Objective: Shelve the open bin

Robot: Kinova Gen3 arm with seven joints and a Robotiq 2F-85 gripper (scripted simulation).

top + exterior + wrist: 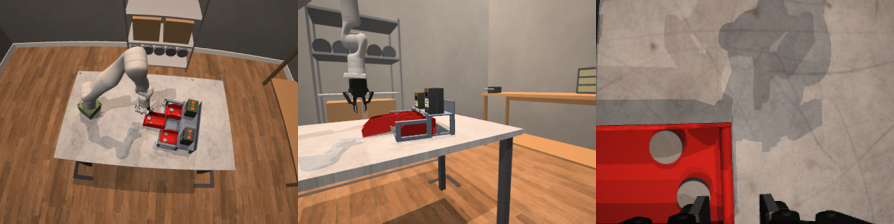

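Right now the grey round part is 110 mm below my hand, 60 mm ahead of it and 30 mm to the right of it. Also, from my hand: black tool case 330 mm ahead, 140 mm to the right, 30 mm above; then grey shelf 270 mm ahead, 60 mm below, 10 mm to the right.
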